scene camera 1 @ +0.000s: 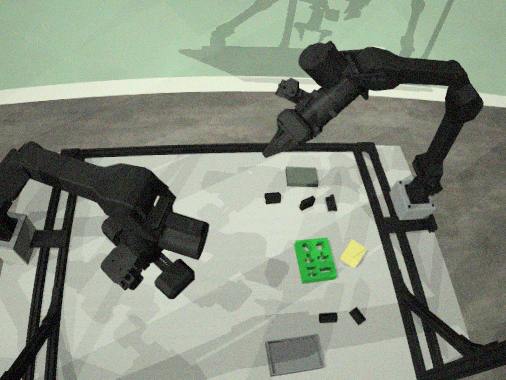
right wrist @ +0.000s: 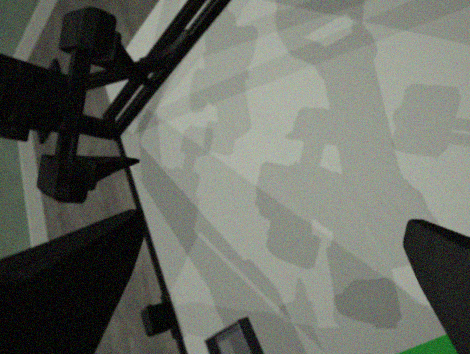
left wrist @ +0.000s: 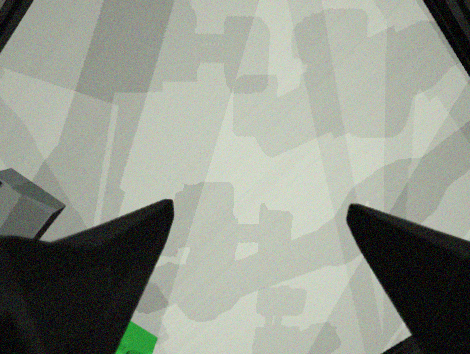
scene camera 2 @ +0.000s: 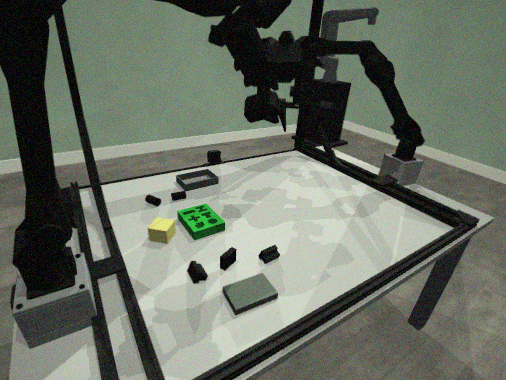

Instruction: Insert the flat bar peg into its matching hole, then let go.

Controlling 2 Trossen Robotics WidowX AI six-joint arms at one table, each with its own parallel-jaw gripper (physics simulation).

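Several small black pegs lie apart on the white table; one [scene camera 1: 307,202] [scene camera 2: 228,258] looks like a flat slab, but which is the flat bar peg I cannot tell for sure. The green hole board [scene camera 1: 316,260] [scene camera 2: 209,231] lies near the yellow block; a bar-shaped hole [scene camera 1: 325,270] [scene camera 2: 188,212] shows near one corner. My left gripper [left wrist: 259,209] is open and empty, high over the table, away from the pegs. My right gripper [right wrist: 273,227] is open and empty, raised near the table's back edge in scene camera 1. In the left wrist view, a board corner [left wrist: 139,339] shows.
A yellow block [scene camera 1: 353,253] [scene camera 2: 161,230] sits beside the board. A shallow grey tray [scene camera 1: 267,357] [scene camera 2: 186,187] and a grey-green slab [scene camera 1: 301,176] [scene camera 2: 250,293] lie at opposite sides of the board. Black frame rails [scene camera 1: 215,149] border the table.
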